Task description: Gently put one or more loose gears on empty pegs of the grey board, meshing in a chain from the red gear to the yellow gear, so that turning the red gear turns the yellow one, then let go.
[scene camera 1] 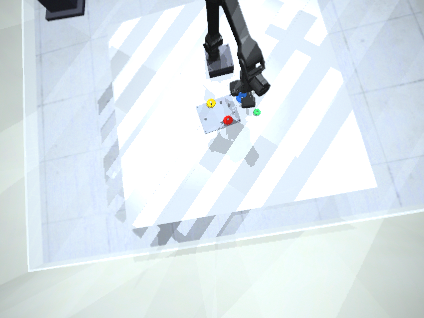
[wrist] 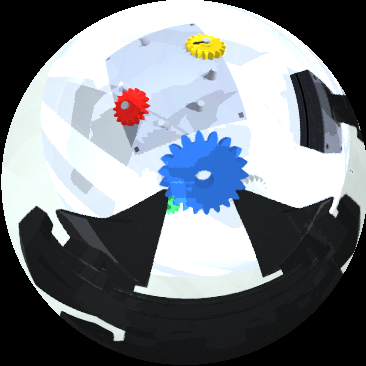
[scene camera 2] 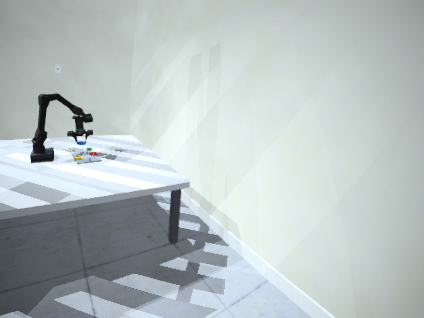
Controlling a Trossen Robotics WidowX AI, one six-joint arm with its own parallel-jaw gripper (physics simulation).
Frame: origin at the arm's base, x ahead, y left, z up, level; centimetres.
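Seen in the pictures: gripper, fingertip midpoint: (scene camera 1: 246, 98) (wrist: 200, 192) (scene camera 2: 81, 143); arm's base, link origin: (scene camera 1: 214, 55) (scene camera 2: 39, 152).
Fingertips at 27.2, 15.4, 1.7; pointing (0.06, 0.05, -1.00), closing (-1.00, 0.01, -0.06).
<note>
Pixels of each thing's top centre, then the offset from my fingertips to it, as dx, dy, dz. Level surfaces: height alone.
- blue gear, top centre: (wrist: 203, 180) (scene camera 1: 242, 96) (scene camera 2: 81, 142) -0.1, -1.9, +1.5
- grey board, top centre: (wrist: 161, 58) (scene camera 1: 217, 111) (scene camera 2: 85, 154) +3.7, -15.1, -4.2
- red gear, top centre: (wrist: 126, 105) (scene camera 1: 227, 119) +8.8, -9.7, -4.8
- yellow gear, top centre: (wrist: 205, 41) (scene camera 1: 210, 102) (scene camera 2: 77, 156) -1.9, -18.6, -4.7
- green gear, top centre: (wrist: 166, 206) (scene camera 1: 257, 111) (scene camera 2: 89, 147) +5.2, +6.3, -5.6
- white gear, top centre: (wrist: 252, 195) -9.1, +4.4, -5.6
- white table, surface height: dz -7.3
My gripper (scene camera 1: 242, 94) (scene camera 2: 81, 141) (wrist: 200, 192) is shut on the blue gear (scene camera 1: 241, 97) (scene camera 2: 81, 143) (wrist: 215, 162), which it holds in the air beside the grey board. The grey board (scene camera 1: 215, 122) (scene camera 2: 90, 160) (wrist: 170, 70) lies on the table with several empty pegs. The red gear (scene camera 1: 228, 120) (scene camera 2: 93, 154) (wrist: 132, 107) sits on a peg near one edge. The yellow gear (scene camera 1: 211, 103) (scene camera 2: 77, 158) (wrist: 205, 47) sits on a peg on the other side. The green gear (scene camera 1: 256, 112) (scene camera 2: 89, 149) (wrist: 172, 205) lies loose off the board, partly hidden in the wrist view.
A white gear (wrist: 258, 181) lies on the table, partly hidden behind the blue gear in the wrist view. The arm's dark base (scene camera 1: 220, 67) (scene camera 2: 42, 156) (wrist: 317, 112) stands near the board. Striped light and shadow cross the white table (scene camera 1: 165, 190) (scene camera 2: 150, 180).
</note>
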